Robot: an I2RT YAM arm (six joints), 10 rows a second.
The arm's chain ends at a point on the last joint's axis. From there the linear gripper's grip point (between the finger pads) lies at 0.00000 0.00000 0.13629 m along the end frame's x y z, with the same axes.
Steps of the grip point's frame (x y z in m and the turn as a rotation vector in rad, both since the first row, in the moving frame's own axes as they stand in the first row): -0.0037 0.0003 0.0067 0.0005 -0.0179 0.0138; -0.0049 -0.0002 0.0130 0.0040 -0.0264 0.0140; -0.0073 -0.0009 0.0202 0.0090 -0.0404 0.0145; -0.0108 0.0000 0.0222 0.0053 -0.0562 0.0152; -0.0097 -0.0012 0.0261 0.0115 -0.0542 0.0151; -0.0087 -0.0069 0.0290 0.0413 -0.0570 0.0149
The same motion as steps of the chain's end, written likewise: -0.0013 0.0004 0.0067 0.0005 -0.0179 0.0138; -0.0013 0.0004 0.0130 0.0040 -0.0264 0.0140; -0.0018 0.0004 0.0203 0.0090 -0.0404 0.0145; -0.0032 0.0008 0.0224 0.0053 -0.0562 0.0152; -0.0023 0.0004 0.0263 0.0115 -0.0542 0.0151; -0.0010 -0.0012 0.0293 0.0413 -0.0570 0.0149
